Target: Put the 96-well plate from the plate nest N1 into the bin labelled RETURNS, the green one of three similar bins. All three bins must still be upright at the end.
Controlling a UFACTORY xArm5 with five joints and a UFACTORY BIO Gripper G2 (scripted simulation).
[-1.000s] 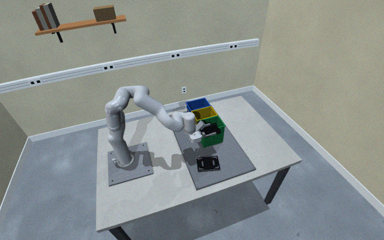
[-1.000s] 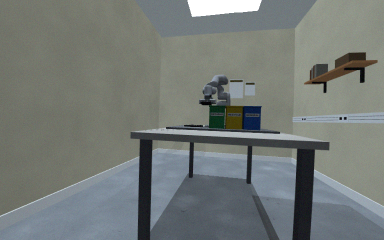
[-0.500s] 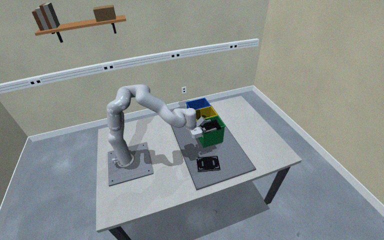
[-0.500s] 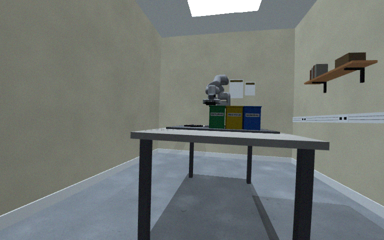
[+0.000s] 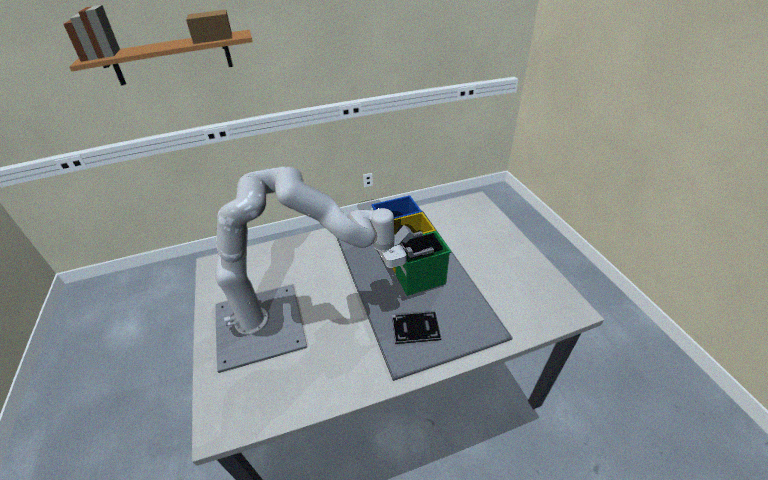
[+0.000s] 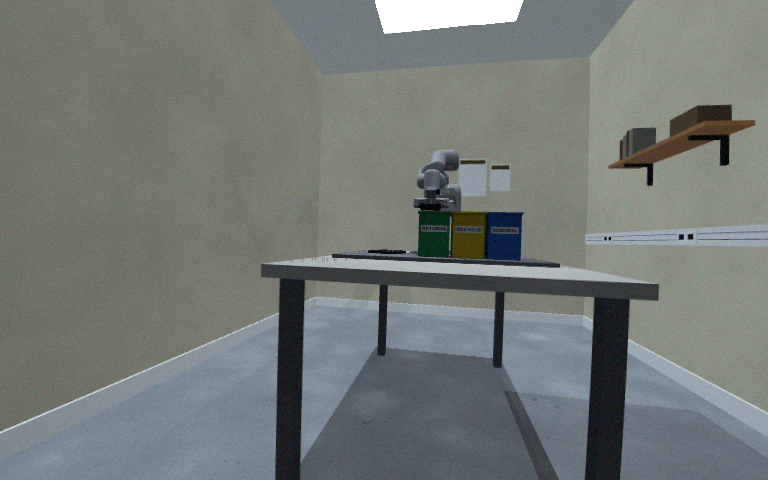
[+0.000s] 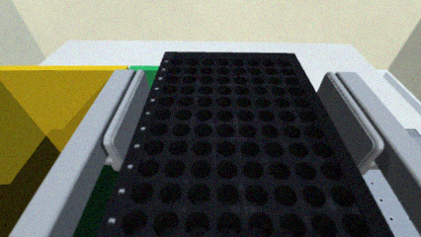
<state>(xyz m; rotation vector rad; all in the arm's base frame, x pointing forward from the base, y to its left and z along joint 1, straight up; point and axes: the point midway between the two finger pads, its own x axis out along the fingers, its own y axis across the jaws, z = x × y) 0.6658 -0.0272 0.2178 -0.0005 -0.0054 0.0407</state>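
My gripper is now 1 cm short of the green RETURNS bin, 2 cm to the right of it and 13 cm above it. Also, from my hand: black 96-well plate: 1 cm below; then plate nest N1: 9 cm behind, 20 cm to the right, 21 cm below; then yellow RECYCLE bin: 15 cm to the left, 13 cm below.
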